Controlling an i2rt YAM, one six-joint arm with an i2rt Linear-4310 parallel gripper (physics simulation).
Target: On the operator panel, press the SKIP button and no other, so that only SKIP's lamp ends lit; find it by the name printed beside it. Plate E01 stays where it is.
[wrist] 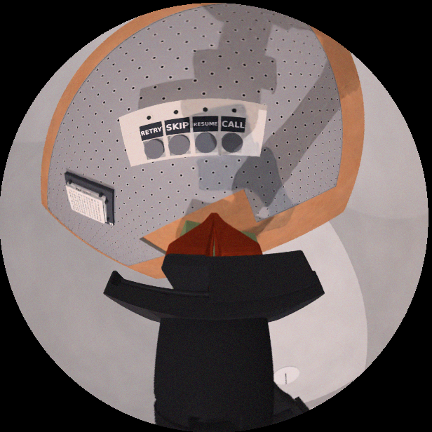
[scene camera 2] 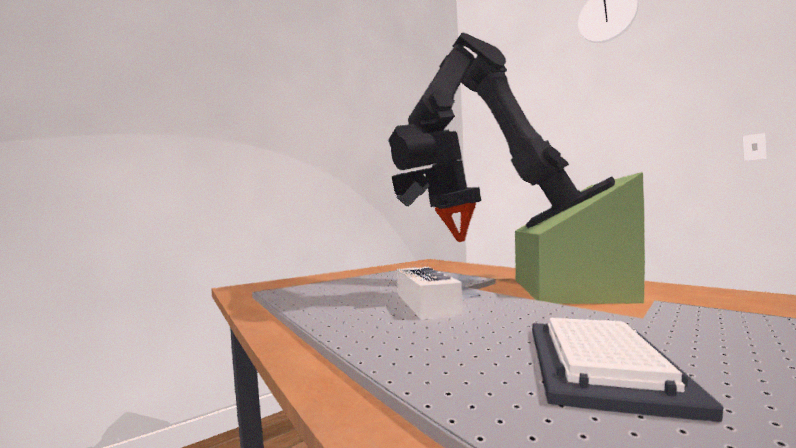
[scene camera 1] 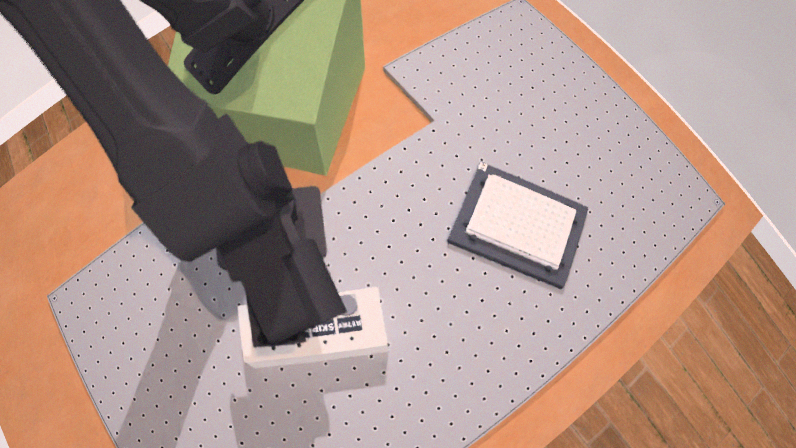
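Seen in the pictures: gripper, fingertip midpoint: (scene camera 2: 461, 241); arm's base at its link origin: (scene camera 2: 569, 205) (scene camera 1: 251, 20).
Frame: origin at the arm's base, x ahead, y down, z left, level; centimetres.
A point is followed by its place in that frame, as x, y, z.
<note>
The white operator panel (scene camera 1: 368, 300) @[32.2, 12.5, -13.0] (scene camera 2: 440, 300) @[34.7, 15.1, -13.3] (wrist: 129, 145) stands on the grey perforated board. In the wrist view its buttons read RETRY (wrist: 154, 148), SKIP (wrist: 179, 145), RESUME (wrist: 205, 142) and CALL (wrist: 232, 142), left to right. The small lamps above the names are all dark, SKIP's lamp (wrist: 176, 112) among them. My gripper (scene camera 2: 460, 240) @[21.9, 6.9, -16.2] (wrist: 213, 217) is shut and empty, its red fingertips in the air above the panel, not touching it. In scene camera 1 my arm hides most of the buttons and the fingertips. Plate E01 (scene camera 1: 522, 221) @[38.9, 15.7, 8.0] (scene camera 2: 615, 350) @[40.6, 15.4, 9.5] (wrist: 86, 202) sits on its dark holder.
The dark holder (scene camera 1: 562, 278) @[47.7, 16.6, 5.9] (scene camera 2: 635, 409) @[46.6, 17.4, 11.1] (wrist: 111, 207) stands on the perforated board (scene camera 1: 401, 356) @[38.8, 17.8, -14.6] (scene camera 2: 356, 333) @[46.9, 17.8, -19.1], well apart from the panel. The green wedge-shaped base (scene camera 1: 289, 105) @[10.9, 5.0, -3.8] (scene camera 2: 590, 261) @[10.3, 11.0, 4.9] bears my arm at the table's rear.
</note>
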